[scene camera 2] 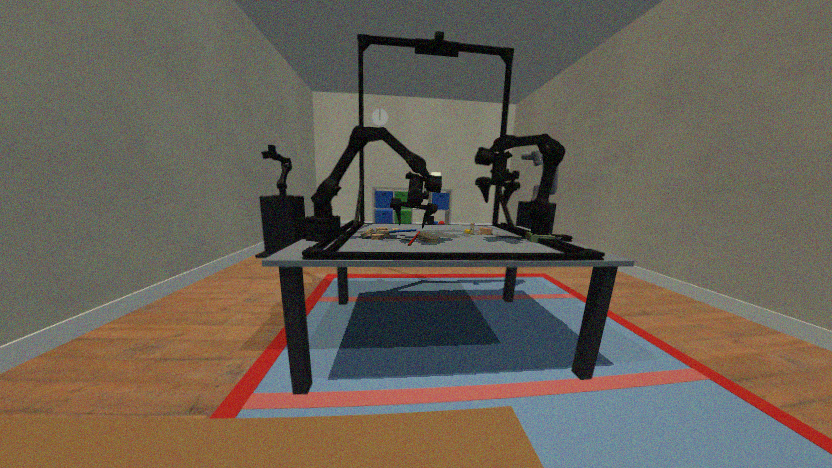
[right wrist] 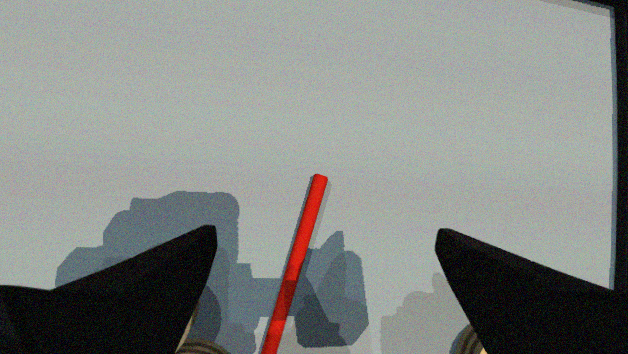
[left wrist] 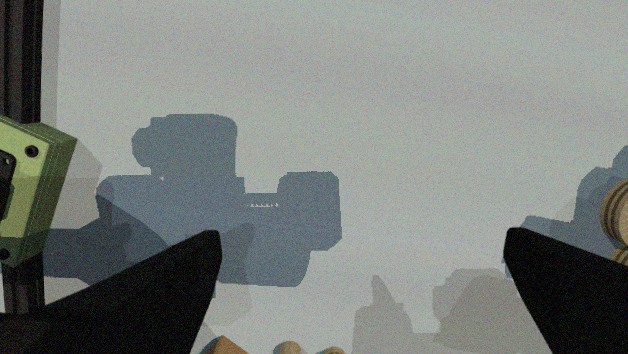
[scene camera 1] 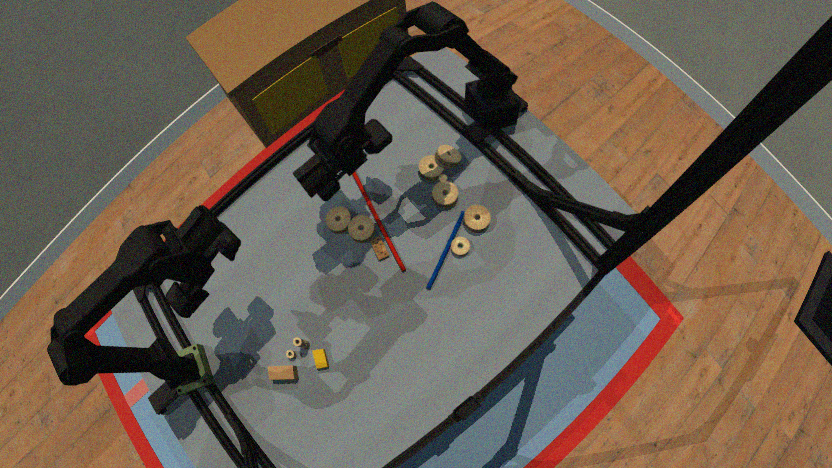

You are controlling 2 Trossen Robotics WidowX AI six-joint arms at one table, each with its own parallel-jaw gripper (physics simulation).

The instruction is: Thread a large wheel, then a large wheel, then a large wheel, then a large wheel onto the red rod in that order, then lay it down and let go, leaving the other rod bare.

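Places are measured from the left arm's base along level axes (x right, y ahead, z up), in metres.
Where they show: left gripper, fingertip midpoint: point(scene camera 2: 496, 204) point(left wrist: 362, 243) point(scene camera 1: 219, 276); right gripper, fingertip midpoint: point(scene camera 2: 411, 226) point(right wrist: 328, 237); left arm's base, origin of the base link: point(scene camera 2: 539, 233) point(scene camera 1: 186, 369); right arm's base, origin of the base link: point(scene camera 2: 322, 216) point(scene camera 1: 493, 92).
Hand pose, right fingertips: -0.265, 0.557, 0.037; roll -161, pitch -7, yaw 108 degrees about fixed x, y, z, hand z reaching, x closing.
Note:
Each offset is from my right fingertips to the top centre of the thing, as dx, dy, dz. Level surfaces: height alone.
The red rod @(+0.106, +0.007, -0.062) point(scene camera 1: 379, 223) point(scene camera 2: 412, 239) point(right wrist: 302, 246) lies bare on the grey table @(dz -0.071) point(scene camera 1: 461, 334), with nothing threaded on it. Several large tan wheels lie flat around it: two to its left point(scene camera 1: 338, 218) point(scene camera 1: 361, 227), a cluster to the right point(scene camera 1: 431, 166) point(scene camera 1: 448, 155) point(scene camera 1: 445, 192), and one @(+0.205, +0.200, -0.050) point(scene camera 1: 477, 217) by the blue rod @(+0.236, +0.112, -0.062) point(scene camera 1: 445, 251). My right gripper point(scene camera 1: 344, 160) point(scene camera 2: 410, 223) point(right wrist: 328, 237) is open and empty, low over the red rod's far end, with the rod between its fingers. My left gripper point(scene camera 1: 201, 269) point(scene camera 2: 497, 197) is open and empty, held high at the table's edge; one of its fingers point(left wrist: 175, 291) shows in the left wrist view.
A smaller wheel @(+0.244, +0.140, -0.058) point(scene camera 1: 461, 245) lies by the blue rod. A brown holed block @(+0.174, -0.015, -0.063) point(scene camera 1: 381, 250) lies next to the red rod. Two tiny wheels @(+0.305, -0.248, -0.011) point(scene camera 1: 297, 342) @(+0.314, -0.286, -0.053) point(scene camera 1: 291, 355), a yellow block @(+0.347, -0.227, -0.056) point(scene camera 1: 319, 358) and a wooden block @(+0.347, -0.320, -0.041) point(scene camera 1: 281, 372) lie in the near left corner. A black frame point(scene camera 1: 507, 153) rims the table.

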